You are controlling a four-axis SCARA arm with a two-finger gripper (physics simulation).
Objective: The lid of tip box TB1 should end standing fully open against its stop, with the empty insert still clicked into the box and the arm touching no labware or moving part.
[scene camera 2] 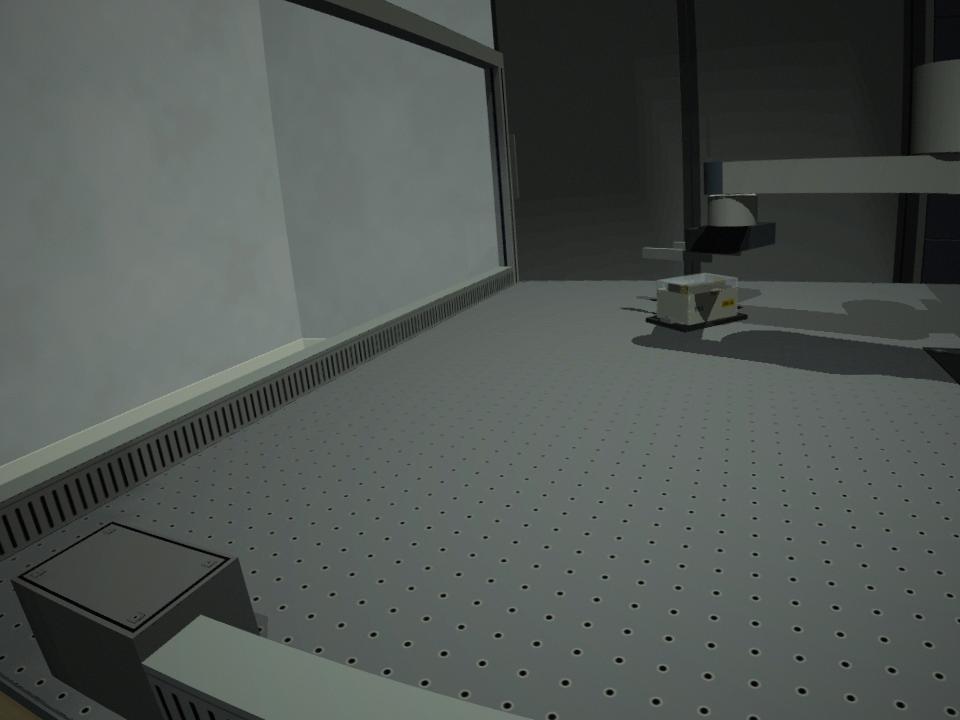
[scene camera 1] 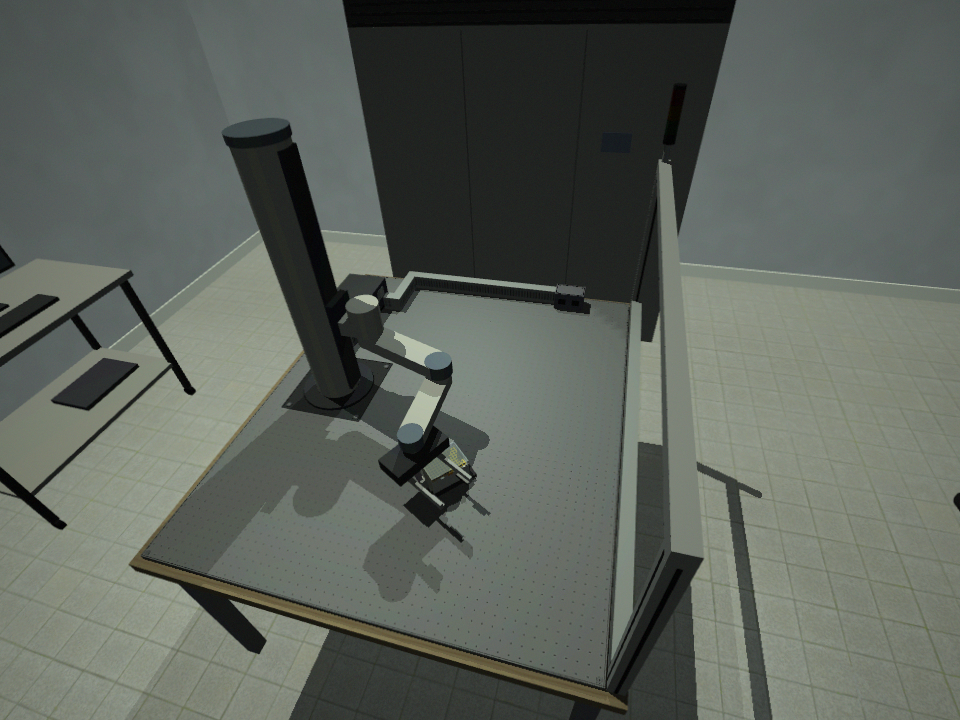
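Pixels of known places: gripper, between the fingertips: (scene camera 2: 659, 249) (scene camera 1: 456, 493); arm's base, origin of its link: (scene camera 1: 340, 387).
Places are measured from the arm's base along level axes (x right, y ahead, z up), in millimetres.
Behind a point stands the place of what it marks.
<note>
Tip box TB1 (scene camera 1: 437, 468) {x 319, y 495, z 90 mm} (scene camera 2: 676, 307) {x 236, y 534, z 47 mm} is a small pale box on a dark base plate (scene camera 2: 687, 327) {x 201, y 512, z 20 mm}. Its clear lid (scene camera 2: 701, 280) {x 271, y 493, z 90 mm} appears to lie down over the top in scene camera 2; its exact angle is hard to tell. Yellow spots of the insert (scene camera 1: 457, 458) {x 259, y 534, z 70 mm} show in scene camera 1, partly covered by the gripper. Whether the insert is clicked in cannot be seen. My gripper (scene camera 1: 457, 492) {x 408, y 582, z 129 mm} (scene camera 2: 665, 254) {x 408, y 582, z 129 mm} is above the box, with a visible gap over the lid in scene camera 2. Its two long fingers stand apart, with nothing visible held between them.
The arm's column (scene camera 1: 298, 263) {x 61, y 44, z 554 mm} stands at the table's left side. A glazed frame (scene camera 1: 676, 348) {x 308, y 1024, z 620 mm} runs along the right edge. A pale rail (scene camera 1: 484, 282) {x -679, y 374, z 72 mm} and a small dark block (scene camera 1: 570, 295) {x -631, y 755, z 86 mm} are at the back. A grey block (scene camera 2: 124, 575) {x -671, y 742, z 88 mm} stands near scene camera 2.
</note>
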